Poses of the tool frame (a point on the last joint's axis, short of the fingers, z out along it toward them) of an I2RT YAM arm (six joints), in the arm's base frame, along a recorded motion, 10 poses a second.
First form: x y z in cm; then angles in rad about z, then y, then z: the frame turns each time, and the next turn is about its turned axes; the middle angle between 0 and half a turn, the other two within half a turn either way.
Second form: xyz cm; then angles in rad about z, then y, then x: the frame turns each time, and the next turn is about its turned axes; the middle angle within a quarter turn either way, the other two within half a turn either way. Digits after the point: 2 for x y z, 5 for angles.
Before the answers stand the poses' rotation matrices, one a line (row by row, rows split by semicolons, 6 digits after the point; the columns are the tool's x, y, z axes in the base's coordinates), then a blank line. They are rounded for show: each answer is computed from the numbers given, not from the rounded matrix.
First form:
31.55, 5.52, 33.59, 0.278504, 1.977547, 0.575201
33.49, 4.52, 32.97, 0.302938, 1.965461, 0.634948
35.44, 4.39, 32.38, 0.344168, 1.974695, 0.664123
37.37, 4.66, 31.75, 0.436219, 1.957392, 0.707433
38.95, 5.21, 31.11, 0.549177, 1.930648, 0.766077
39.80, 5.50, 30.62, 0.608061, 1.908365, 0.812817
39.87, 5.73, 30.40, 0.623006, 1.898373, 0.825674
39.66, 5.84, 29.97, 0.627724, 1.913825, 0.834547
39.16, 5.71, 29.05, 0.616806, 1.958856, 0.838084
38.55, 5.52, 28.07, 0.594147, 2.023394, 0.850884
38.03, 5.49, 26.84, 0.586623, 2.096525, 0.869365
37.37, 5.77, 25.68, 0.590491, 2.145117, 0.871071
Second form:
-0.468729 -0.023749 0.883023; 0.431779 0.865920 0.252487; -0.770623 0.499619 -0.395627
-0.472412 -0.022508 0.881090; 0.473777 0.836478 0.275392; -0.743211 0.547539 -0.384499
-0.499298 -0.037668 0.865611; 0.475801 0.823012 0.310264; -0.724095 0.566773 -0.393006
-0.534313 -0.099040 0.839465; 0.467950 0.792389 0.391333; -0.703941 0.601922 -0.377038
-0.578347 -0.167921 0.798322; 0.458905 0.742107 0.488552; -0.674479 0.648906 -0.352135
-0.601748 -0.195317 0.774436; 0.465987 0.701639 0.539036; -0.648657 0.685240 -0.331194
-0.606039 -0.203577 0.768943; 0.469623 0.688659 0.552452; -0.642006 0.695921 -0.321750
-0.617989 -0.192667 0.762213; 0.467087 0.689872 0.553088; -0.632391 0.697822 -0.336341
-0.636449 -0.157456 0.755077; 0.459981 0.708336 0.535423; -0.619153 0.688090 -0.378393
-0.659806 -0.096642 0.745195; 0.461611 0.730387 0.503438; -0.592935 0.676162 -0.437303
-0.692572 -0.037939 0.720350; 0.456938 0.749639 0.478799; -0.558168 0.660759 -0.501843
-0.716562 -0.013332 0.697396; 0.440682 0.766354 0.467442; -0.540684 0.642281 -0.543265

31.55, 5.52, 33.59, 2.39720, 0.87982, 2.24055
33.49, 4.52, 32.97, 2.35475, 0.83786, 2.18302
35.44, 4.39, 32.38, 2.38029, 0.80972, 2.17709
37.37, 4.66, 31.75, 2.42231, 0.78093, 2.13039
38.95, 5.21, 31.11, 2.47084, 0.74026, 2.06799
39.80, 5.50, 30.62, 2.48266, 0.70582, 2.02102
39.87, 5.73, 30.40, 2.48234, 0.69711, 2.00386
39.66, 5.84, 29.97, 2.49438, 0.68464, 2.01993
39.16, 5.71, 29.05, 2.51577, 0.66766, 2.07358
38.55, 5.52, 28.07, 2.53112, 0.63470, 2.14488
38.03, 5.49, 26.84, 2.55838, 0.59218, 2.22035
37.37, 5.77, 25.68, 2.59022, 0.57125, 2.27287

